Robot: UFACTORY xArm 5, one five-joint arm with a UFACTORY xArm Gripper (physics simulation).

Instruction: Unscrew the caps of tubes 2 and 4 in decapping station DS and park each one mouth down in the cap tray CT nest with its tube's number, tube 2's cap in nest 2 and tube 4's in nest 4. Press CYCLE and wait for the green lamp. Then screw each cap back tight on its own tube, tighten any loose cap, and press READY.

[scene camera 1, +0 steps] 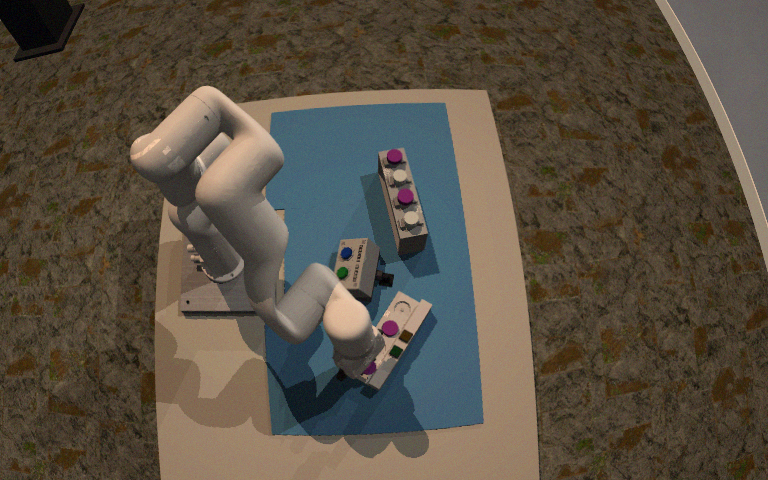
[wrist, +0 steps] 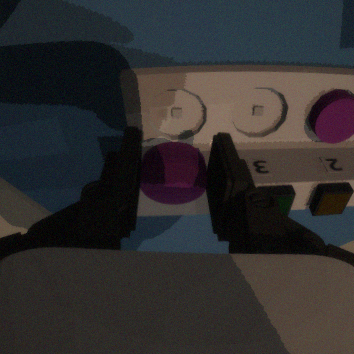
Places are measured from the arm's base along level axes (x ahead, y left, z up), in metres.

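Where they show: gripper, fingertip midpoint: (wrist: 175, 154); arm's base, link origin: (scene camera 1: 223, 257).
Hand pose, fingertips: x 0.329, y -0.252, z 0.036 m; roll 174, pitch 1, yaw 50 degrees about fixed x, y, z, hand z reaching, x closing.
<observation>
Things, the pixels of their top centre, and the offset from my fingertips. "spot": a spot on its surface instead. Level surfaces: height alone.
- cap tray, top centre: (wrist: 317, 172) (scene camera 1: 389, 337) 0.059 m left, 0.056 m ahead, 0.001 m down
- empty nest 4, top centre: (wrist: 176, 113) 0.000 m left, 0.003 m ahead, 0.046 m down
- Nest 3, top centre: (wrist: 258, 111) 0.043 m left, 0.031 m ahead, 0.046 m down
- decapping station, surface spot: (scene camera 1: 412, 244) spot: 0.267 m left, 0.111 m ahead, 0.006 m down
- tray's green square, surface spot: (wrist: 285, 200) (scene camera 1: 395, 347) spot: 0.035 m left, 0.067 m ahead, 0.001 m down
- amber square, surface spot: (wrist: 331, 199) (scene camera 1: 403, 335) spot: 0.061 m left, 0.085 m ahead, 0.001 m down
- grey control box, top centre: (scene camera 1: 355, 261) 0.216 m left, 0.013 m back, 0.030 m up
- blue button, top centre: (scene camera 1: 346, 251) 0.242 m left, 0.030 m back, 0.020 m up
- green button, top centre: (scene camera 1: 342, 271) 0.198 m left, 0.039 m back, 0.020 m up
- small black part, surface spot: (scene camera 1: 385, 279) spot: 0.199 m left, 0.051 m ahead, 0.040 m down
- blue mat, surface height: 0.054 m down
My gripper (wrist: 175, 154) is shut on a magenta cap (scene camera 1: 369, 368) (wrist: 173, 172), which is held above the cap tray (scene camera 1: 419, 318) (wrist: 300, 156), beside the empty nest 4 (wrist: 176, 112) in the wrist view. Nest 3 (wrist: 258, 111) is empty. Another magenta cap (scene camera 1: 390, 328) (wrist: 334, 117) sits in nest 2. The decapping station (scene camera 1: 412, 244) holds tubes in a row, with two magenta caps (scene camera 1: 394, 156) (scene camera 1: 404, 196) and two pale round tops (scene camera 1: 399, 176) (scene camera 1: 411, 217) alternating. The tray's green square (scene camera 1: 395, 351) (wrist: 285, 200) and amber square (scene camera 1: 406, 335) (wrist: 331, 199) look dark.
A grey control box (scene camera 1: 370, 271) with a blue button (scene camera 1: 346, 253) and a green button (scene camera 1: 342, 272) stands between the station and my arm. A small black part (scene camera 1: 385, 279) sticks out beside it. All stand on the blue mat (scene camera 1: 317, 147).
</observation>
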